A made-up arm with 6 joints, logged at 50 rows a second.
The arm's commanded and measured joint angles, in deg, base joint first. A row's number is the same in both.
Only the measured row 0 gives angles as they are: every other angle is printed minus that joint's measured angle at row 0.
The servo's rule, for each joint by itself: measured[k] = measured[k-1] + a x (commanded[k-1-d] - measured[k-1]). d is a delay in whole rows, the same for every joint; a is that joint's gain. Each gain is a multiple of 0.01, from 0.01 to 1. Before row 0 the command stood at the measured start. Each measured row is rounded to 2 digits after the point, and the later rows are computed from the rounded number. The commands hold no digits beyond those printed.
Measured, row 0: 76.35, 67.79, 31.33, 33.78, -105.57, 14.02
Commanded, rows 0 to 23: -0.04, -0.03, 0.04, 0.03, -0.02, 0.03; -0.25, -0.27, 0.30, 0.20, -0.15, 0.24; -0.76, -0.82, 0.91, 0.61, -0.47, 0.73; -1.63, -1.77, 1.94, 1.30, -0.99, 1.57; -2.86, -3.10, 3.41, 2.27, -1.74, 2.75; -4.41, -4.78, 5.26, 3.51, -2.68, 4.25; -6.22, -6.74, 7.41, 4.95, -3.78, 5.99; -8.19, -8.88, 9.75, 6.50, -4.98, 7.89; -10.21, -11.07, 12.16, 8.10, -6.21, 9.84; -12.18, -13.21, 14.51, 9.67, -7.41, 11.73; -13.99, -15.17, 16.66, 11.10, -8.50, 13.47; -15.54, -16.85, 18.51, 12.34, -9.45, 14.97; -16.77, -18.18, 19.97, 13.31, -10.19, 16.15; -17.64, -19.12, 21.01, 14.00, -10.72, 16.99; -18.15, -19.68, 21.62, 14.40, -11.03, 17.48; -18.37, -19.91, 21.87, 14.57, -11.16, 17.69; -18.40, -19.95, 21.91, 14.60, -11.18, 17.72; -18.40, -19.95, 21.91, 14.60, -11.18, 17.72; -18.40, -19.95, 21.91, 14.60, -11.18, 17.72; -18.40, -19.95, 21.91, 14.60, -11.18, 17.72; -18.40, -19.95, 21.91, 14.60, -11.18, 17.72; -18.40, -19.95, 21.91, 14.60, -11.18, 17.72; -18.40, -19.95, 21.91, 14.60, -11.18, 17.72; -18.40, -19.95, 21.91, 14.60, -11.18, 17.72
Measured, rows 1 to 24: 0.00, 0.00, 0.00, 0.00, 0.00, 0.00; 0.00, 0.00, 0.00, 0.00, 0.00, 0.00; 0.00, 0.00, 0.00, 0.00, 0.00, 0.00; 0.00, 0.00, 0.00, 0.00, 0.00, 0.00; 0.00, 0.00, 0.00, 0.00, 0.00, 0.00; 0.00, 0.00, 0.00, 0.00, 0.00, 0.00; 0.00, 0.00, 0.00, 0.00, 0.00, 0.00; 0.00, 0.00, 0.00, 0.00, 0.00, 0.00; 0.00, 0.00, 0.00, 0.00, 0.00, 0.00; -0.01, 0.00, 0.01, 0.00, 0.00, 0.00; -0.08, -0.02, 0.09, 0.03, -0.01, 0.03; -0.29, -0.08, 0.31, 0.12, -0.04, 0.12; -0.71, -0.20, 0.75, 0.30, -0.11, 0.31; -1.38, -0.40, 1.47, 0.60, -0.22, 0.63; -2.32, -0.71, 2.49, 1.04, -0.39, 1.10; -3.53, -1.13, 3.82, 1.63, -0.63, 1.74; -4.97, -1.67, 5.42, 2.36, -0.93, 2.54; -6.59, -2.33, 7.24, 3.22, -1.30, 3.49; -8.32, -3.09, 9.20, 4.19, -1.73, 4.56; -10.08, -3.94, 11.21, 5.23, -2.20, 5.72; -11.77, -4.84, 13.18, 6.30, -2.71, 6.92; -13.32, -5.77, 15.01, 7.35, -3.23, 8.12; -14.66, -6.70, 16.63, 8.35, -3.75, 9.27; -15.74, -7.61, 17.98, 9.26, -4.26, 10.34
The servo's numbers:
d 9
a 0.31 0.07 0.27 0.15 0.07 0.13

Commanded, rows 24 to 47: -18.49, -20.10, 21.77, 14.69, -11.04, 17.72; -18.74, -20.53, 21.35, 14.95, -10.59, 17.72; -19.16, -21.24, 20.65, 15.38, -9.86, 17.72; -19.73, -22.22, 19.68, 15.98, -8.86, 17.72; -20.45, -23.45, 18.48, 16.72, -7.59, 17.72; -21.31, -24.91, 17.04, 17.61, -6.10, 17.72; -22.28, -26.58, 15.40, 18.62, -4.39, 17.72; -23.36, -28.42, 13.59, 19.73, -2.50, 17.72; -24.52, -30.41, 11.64, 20.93, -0.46, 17.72; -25.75, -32.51, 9.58, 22.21, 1.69, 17.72; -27.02, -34.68, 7.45, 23.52, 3.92, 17.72; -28.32, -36.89, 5.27, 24.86, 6.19, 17.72; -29.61, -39.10, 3.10, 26.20, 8.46, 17.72; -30.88, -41.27, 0.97, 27.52, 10.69, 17.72; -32.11, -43.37, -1.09, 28.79, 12.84, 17.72; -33.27, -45.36, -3.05, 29.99, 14.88, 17.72; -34.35, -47.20, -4.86, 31.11, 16.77, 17.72; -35.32, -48.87, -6.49, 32.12, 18.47, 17.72; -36.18, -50.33, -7.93, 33.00, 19.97, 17.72; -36.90, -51.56, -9.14, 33.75, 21.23, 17.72; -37.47, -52.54, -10.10, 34.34, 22.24, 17.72; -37.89, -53.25, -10.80, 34.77, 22.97, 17.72; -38.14, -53.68, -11.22, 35.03, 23.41, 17.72; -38.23, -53.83, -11.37, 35.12, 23.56, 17.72
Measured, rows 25 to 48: -16.56, -8.47, 19.03, 10.06, -4.74, 11.30; -17.13, -9.27, 19.81, 10.74, -5.19, 12.13; -17.52, -10.02, 20.38, 11.32, -5.61, 12.86; -17.79, -10.72, 20.79, 11.81, -6.00, 13.49; -17.98, -11.37, 21.09, 12.23, -6.36, 14.04; -18.11, -11.97, 21.31, 12.59, -6.70, 14.52; -18.20, -12.53, 21.47, 12.89, -7.01, 14.94; -18.26, -13.05, 21.59, 13.15, -7.30, 15.30; -18.30, -13.53, 21.68, 13.37, -7.57, 15.61; -18.36, -13.99, 21.70, 13.57, -7.81, 15.88; -18.48, -14.45, 21.61, 13.78, -8.00, 16.12; -18.69, -14.93, 21.35, 14.02, -8.13, 16.33; -19.01, -15.44, 20.90, 14.31, -8.18, 16.51; -19.46, -16.00, 20.25, 14.67, -8.14, 16.67; -20.03, -16.62, 19.38, 15.11, -8.00, 16.81; -20.73, -17.32, 18.31, 15.64, -7.75, 16.93; -21.55, -18.10, 17.04, 16.25, -7.38, 17.03; -22.47, -18.96, 15.58, 16.95, -6.90, 17.12; -23.49, -19.91, 13.96, 17.74, -6.30, 17.20; -24.58, -20.94, 12.20, 18.61, -5.58, 17.27; -25.74, -22.06, 10.33, 19.55, -4.76, 17.33; -26.94, -23.25, 8.38, 20.55, -3.83, 17.38; -28.16, -24.51, 6.38, 21.60, -2.81, 17.42; -29.38, -25.83, 4.36, 22.68, -1.71, 17.46
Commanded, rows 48 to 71: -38.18, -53.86, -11.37, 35.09, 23.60, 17.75; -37.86, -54.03, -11.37, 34.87, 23.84, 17.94; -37.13, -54.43, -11.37, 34.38, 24.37, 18.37; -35.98, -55.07, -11.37, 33.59, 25.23, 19.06; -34.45, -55.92, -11.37, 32.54, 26.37, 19.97; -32.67, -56.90, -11.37, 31.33, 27.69, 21.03; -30.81, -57.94, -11.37, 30.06, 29.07, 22.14; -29.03, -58.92, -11.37, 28.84, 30.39, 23.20; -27.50, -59.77, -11.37, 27.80, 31.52, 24.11; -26.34, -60.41, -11.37, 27.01, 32.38, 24.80; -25.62, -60.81, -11.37, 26.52, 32.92, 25.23; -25.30, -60.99, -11.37, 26.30, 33.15, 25.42; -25.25, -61.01, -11.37, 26.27, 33.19, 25.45; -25.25, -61.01, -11.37, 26.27, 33.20, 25.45; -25.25, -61.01, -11.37, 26.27, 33.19, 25.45; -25.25, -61.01, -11.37, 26.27, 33.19, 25.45; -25.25, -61.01, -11.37, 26.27, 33.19, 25.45; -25.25, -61.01, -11.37, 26.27, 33.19, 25.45; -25.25, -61.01, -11.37, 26.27, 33.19, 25.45; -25.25, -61.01, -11.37, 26.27, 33.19, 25.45; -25.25, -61.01, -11.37, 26.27, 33.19, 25.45; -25.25, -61.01, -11.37, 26.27, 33.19, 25.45; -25.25, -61.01, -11.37, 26.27, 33.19, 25.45; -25.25, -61.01, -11.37, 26.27, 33.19, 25.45
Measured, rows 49 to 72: -30.59, -27.20, 2.36, 23.78, -0.55, 17.49; -31.76, -28.60, 0.41, 24.88, 0.66, 17.52; -32.86, -30.02, -1.45, 25.97, 1.91, 17.55; -33.89, -31.44, -3.20, 27.02, 3.17, 17.57; -34.82, -32.85, -4.80, 28.03, 4.43, 17.59; -35.64, -34.23, -6.23, 28.98, 5.68, 17.61; -36.34, -35.56, -7.46, 29.85, 6.89, 17.62; -36.90, -36.83, -8.48, 30.63, 8.05, 17.63; -37.31, -38.02, -9.26, 31.30, 9.14, 17.64; -37.58, -39.13, -9.83, 31.87, 10.15, 17.65; -37.67, -40.17, -10.25, 32.32, 11.11, 17.69; -37.50, -41.17, -10.55, 32.63, 12.04, 17.78; -37.03, -42.14, -10.77, 32.77, 12.96, 17.95; -36.23, -43.10, -10.93, 32.74, 13.90, 18.21; -35.13, -44.07, -11.05, 32.53, 14.87, 18.58; -33.79, -45.04, -11.14, 32.16, 15.86, 19.04; -32.31, -46.01, -11.20, 31.66, 16.88, 19.58; -30.82, -46.97, -11.25, 31.08, 17.90, 20.17; -29.43, -47.91, -11.28, 30.47, 18.91, 20.77; -28.25, -48.81, -11.30, 29.88, 19.89, 21.35; -27.34, -49.66, -11.32, 29.34, 20.82, 21.88; -26.69, -50.45, -11.33, 28.88, 21.69, 22.34; -26.24, -51.19, -11.34, 28.49, 22.50, 22.74; -25.93, -51.88, -11.35, 28.16, 23.25, 23.09
